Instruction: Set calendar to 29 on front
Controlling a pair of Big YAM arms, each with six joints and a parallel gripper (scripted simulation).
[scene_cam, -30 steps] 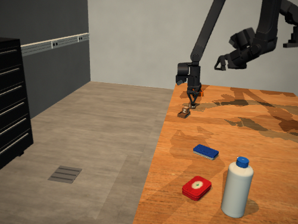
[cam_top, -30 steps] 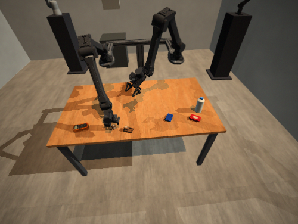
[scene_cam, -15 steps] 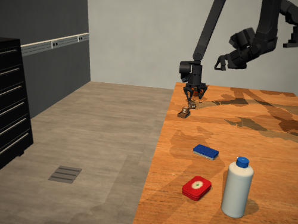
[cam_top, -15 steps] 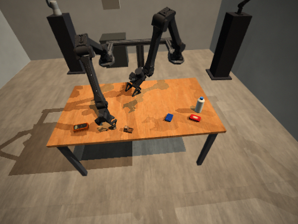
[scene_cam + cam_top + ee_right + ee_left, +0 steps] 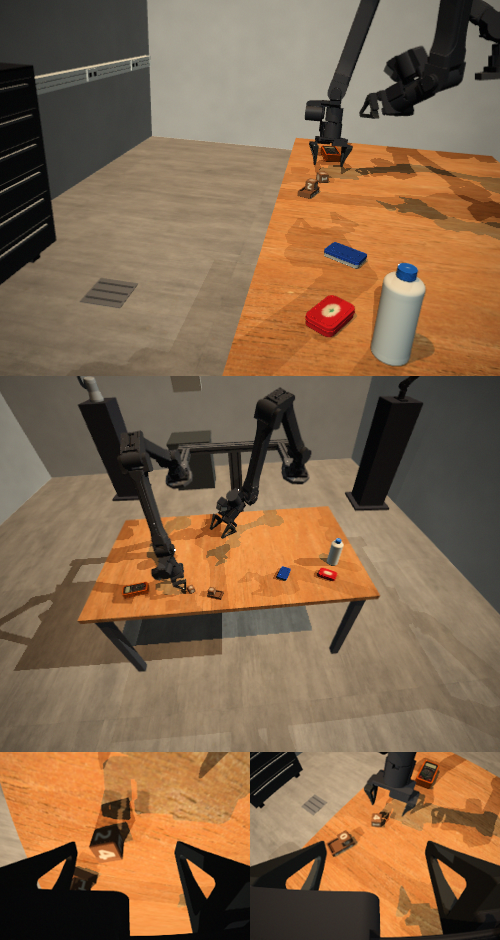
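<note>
Right now my right hand is 40 mm to the right of the cube, 40 mm above it and 10 mm short of it. The rest, counted from my right hand: brown calendar tray: 170 mm to the left, 50 mm below, 40 mm ahead; red tin: 780 mm to the left, 50 mm behind, 40 mm below; blue block: 540 mm to the left, 90 mm behind, 40 mm below.
</note>
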